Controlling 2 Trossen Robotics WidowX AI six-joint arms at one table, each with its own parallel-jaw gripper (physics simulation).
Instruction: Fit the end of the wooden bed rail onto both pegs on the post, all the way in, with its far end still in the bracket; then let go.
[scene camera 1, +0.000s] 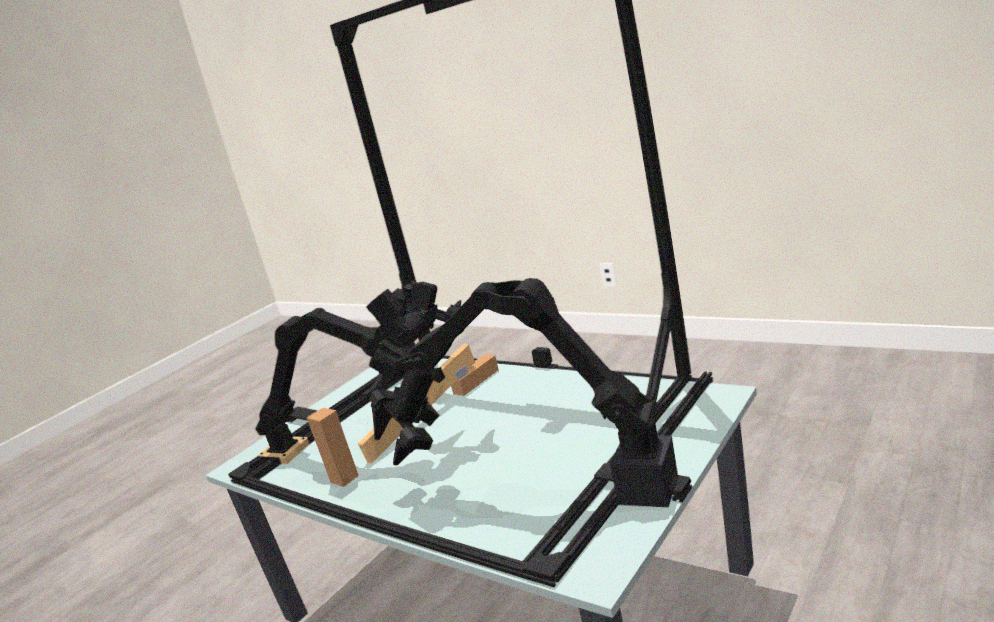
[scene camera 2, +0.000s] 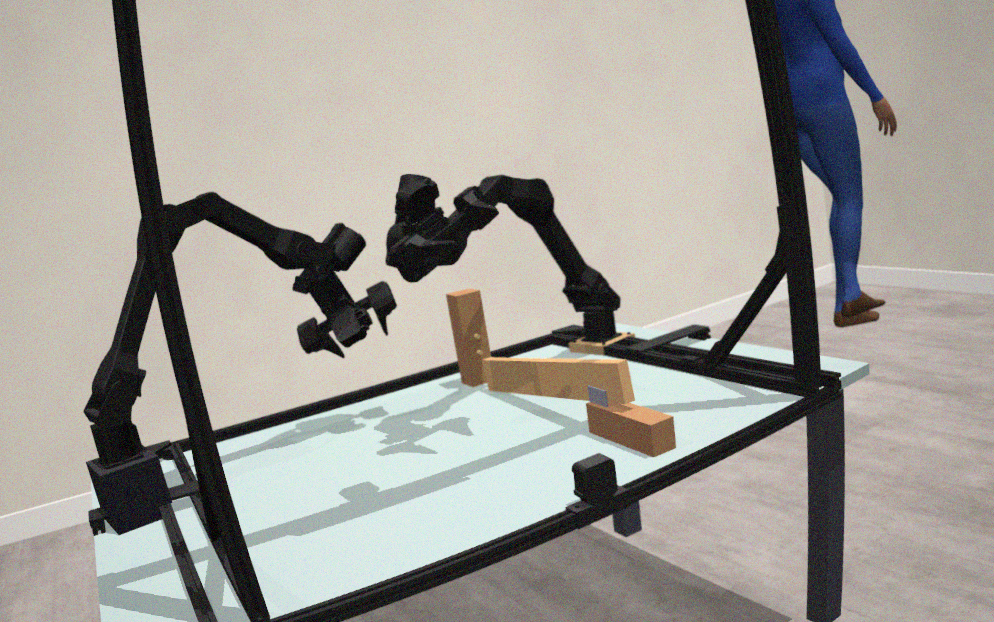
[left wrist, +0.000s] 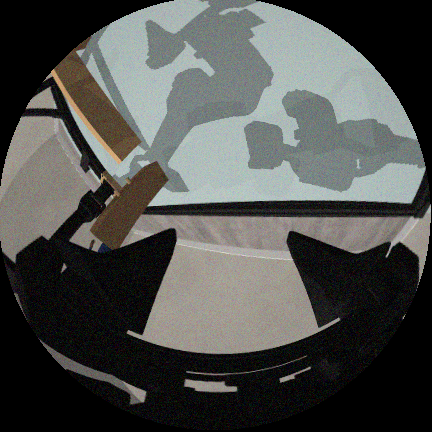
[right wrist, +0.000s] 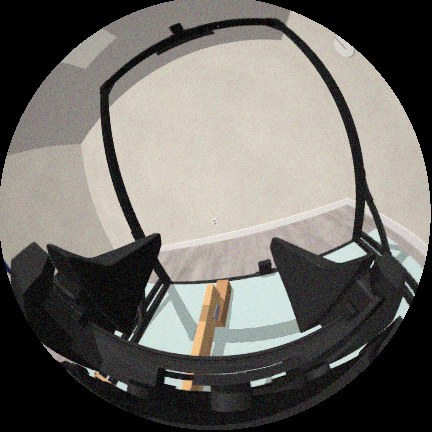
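Seen in the pictures: left gripper, fingertip midpoint: (scene camera 1: 385, 452) (scene camera 2: 365, 345) (left wrist: 234, 236); right gripper, fingertip midpoint: (scene camera 1: 443, 296) (scene camera 2: 477, 227) (right wrist: 217, 241); left arm's base, link origin: (scene camera 1: 641, 449) (scene camera 2: 120, 458); right arm's base, link origin: (scene camera 1: 282, 446) (scene camera 2: 601, 338) (left wrist: 108, 186).
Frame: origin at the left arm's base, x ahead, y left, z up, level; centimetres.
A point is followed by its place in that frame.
Note:
The upright wooden post (scene camera 1: 333, 448) @(x 70.9, y 4.3, z 0.5 cm) (scene camera 2: 466, 337) @(x 70.4, y 0.3, z 0.2 cm) (left wrist: 131, 205) @(x 70.5, y 2.9, z 0.4 cm) has two small pegs (scene camera 2: 477, 344) @(x 72.3, y -0.3, z -1.7 cm) on its side. The wooden bed rail (scene camera 2: 542, 375) @(x 64.3, y -25.4, z -3.0 cm) (left wrist: 97, 107) @(x 66.8, y -15.5, z -5.1 cm) (right wrist: 204, 330) @(x 62.3, y -33.7, z 0.0 cm) stands on its edge. Its near end is apart from the post, and the pegs show bare. Its far end is beside the grey plate (scene camera 2: 598, 396) @(x 60.0, y -41.1, z -3.5 cm) of the bracket block (scene camera 1: 480, 375) @(x 57.9, y -46.3, z -7.4 cm) (scene camera 2: 630, 427) @(x 57.1, y -49.1, z -6.3 cm) (right wrist: 224, 300) @(x 58.1, y -45.4, z -5.3 cm); how it sits there is partly hidden. My left gripper (scene camera 2: 365, 345) @(x 52.9, y 8.3, z 3.0 cm) (left wrist: 234, 236) @(x 52.9, y 8.3, z 3.0 cm) is open and empty, above the table. My right gripper (right wrist: 217, 241) @(x 52.3, y -29.6, z 23.2 cm) is open and empty, raised and pointing sideways.
A small black box (scene camera 1: 541, 357) @(x 41.7, y -53.9, z -6.1 cm) (scene camera 2: 594, 478) @(x 41.1, y -56.5, z -5.9 cm) sits at the table edge near the bracket block. Black frame posts (scene camera 1: 373, 161) @(x 83.9, y -61.7, z 54.6 cm) (scene camera 2: 788, 183) @(x 83.4, y -63.9, z 23.4 cm) rise from the table's edge rails. In scene camera 1 the two arms overlap in front of part of the bed rail.

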